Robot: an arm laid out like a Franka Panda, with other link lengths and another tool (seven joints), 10 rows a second.
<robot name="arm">
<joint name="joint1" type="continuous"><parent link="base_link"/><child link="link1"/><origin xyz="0 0 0.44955" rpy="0 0 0"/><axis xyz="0 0 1"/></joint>
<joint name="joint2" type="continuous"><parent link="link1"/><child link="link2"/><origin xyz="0 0 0" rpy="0 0 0"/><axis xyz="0 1 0"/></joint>
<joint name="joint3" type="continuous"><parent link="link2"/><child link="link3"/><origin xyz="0 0 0.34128" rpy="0 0 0"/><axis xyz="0 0 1"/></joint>
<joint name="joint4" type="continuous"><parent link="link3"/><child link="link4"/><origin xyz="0.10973 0 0" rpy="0 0 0"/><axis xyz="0 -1 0"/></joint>
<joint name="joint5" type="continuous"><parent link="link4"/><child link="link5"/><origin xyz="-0.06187 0 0.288" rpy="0 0 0"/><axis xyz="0 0 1"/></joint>
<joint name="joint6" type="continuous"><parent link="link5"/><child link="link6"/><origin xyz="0 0 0" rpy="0 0 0"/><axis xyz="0 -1 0"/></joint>
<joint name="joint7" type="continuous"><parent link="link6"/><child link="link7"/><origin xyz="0.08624 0 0" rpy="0 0 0"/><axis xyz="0 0 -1"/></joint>
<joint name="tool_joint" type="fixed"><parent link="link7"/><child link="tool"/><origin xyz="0.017 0.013 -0.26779" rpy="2.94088 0 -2.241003"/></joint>
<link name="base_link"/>
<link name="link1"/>
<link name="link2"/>
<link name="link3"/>
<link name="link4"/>
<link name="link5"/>
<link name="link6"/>
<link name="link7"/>
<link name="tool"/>
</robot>
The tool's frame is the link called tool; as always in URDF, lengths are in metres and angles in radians. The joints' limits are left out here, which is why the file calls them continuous.
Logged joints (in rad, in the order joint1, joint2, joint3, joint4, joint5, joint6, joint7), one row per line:
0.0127 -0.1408 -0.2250 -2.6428 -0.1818 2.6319 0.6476
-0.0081 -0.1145 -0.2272 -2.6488 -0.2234 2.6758 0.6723
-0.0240 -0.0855 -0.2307 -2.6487 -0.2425 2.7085 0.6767
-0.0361 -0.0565 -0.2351 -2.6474 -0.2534 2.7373 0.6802
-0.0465 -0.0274 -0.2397 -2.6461 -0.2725 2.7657 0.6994
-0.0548 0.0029 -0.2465 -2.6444 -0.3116 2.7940 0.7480
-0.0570 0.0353 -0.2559 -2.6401 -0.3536 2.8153 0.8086
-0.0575 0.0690 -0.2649 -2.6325 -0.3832 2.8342 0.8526
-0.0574 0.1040 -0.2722 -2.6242 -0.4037 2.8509 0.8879
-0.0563 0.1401 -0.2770 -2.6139 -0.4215 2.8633 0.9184
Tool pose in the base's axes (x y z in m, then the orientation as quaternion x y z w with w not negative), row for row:
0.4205 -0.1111 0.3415 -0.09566 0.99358 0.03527 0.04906
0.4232 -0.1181 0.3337 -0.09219 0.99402 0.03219 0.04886
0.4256 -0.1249 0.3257 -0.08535 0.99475 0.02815 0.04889
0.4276 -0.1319 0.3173 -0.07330 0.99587 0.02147 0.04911
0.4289 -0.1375 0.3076 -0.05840 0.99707 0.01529 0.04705
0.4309 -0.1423 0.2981 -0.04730 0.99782 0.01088 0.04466
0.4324 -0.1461 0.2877 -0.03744 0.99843 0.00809 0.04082
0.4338 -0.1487 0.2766 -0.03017 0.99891 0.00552 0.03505
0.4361 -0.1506 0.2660 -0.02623 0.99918 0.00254 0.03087
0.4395 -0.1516 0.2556 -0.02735 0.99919 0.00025 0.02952
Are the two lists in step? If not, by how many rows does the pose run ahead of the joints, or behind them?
The pose runs 2 rows ahead of the joints: the pose in row i belongs to the joints in row i + 2.
